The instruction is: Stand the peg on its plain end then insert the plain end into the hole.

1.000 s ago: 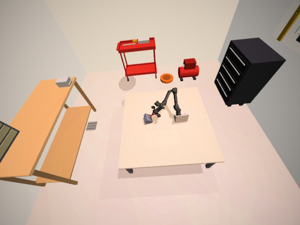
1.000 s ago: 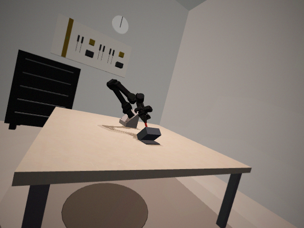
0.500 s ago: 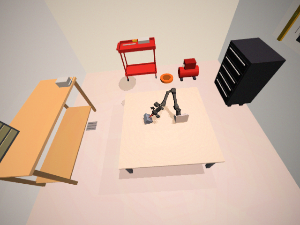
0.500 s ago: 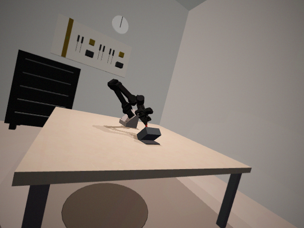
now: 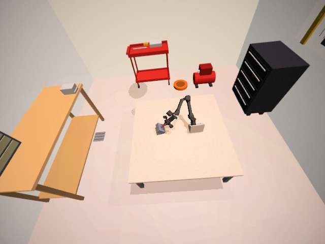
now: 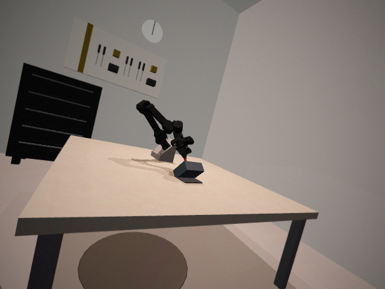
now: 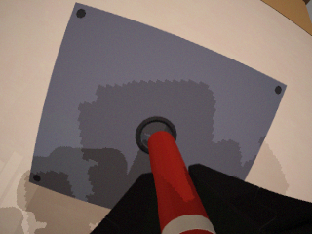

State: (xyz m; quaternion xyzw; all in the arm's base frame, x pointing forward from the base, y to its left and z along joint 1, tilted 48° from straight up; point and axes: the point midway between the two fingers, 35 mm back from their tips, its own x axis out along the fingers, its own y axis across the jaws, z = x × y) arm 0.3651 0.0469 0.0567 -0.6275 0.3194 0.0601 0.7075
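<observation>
My gripper tip is now 10 mm below the red peg and 10 mm past it. Round my gripper tip: sloped panel: 60 mm below, 50 mm ahead, 10 mm to the left.
</observation>
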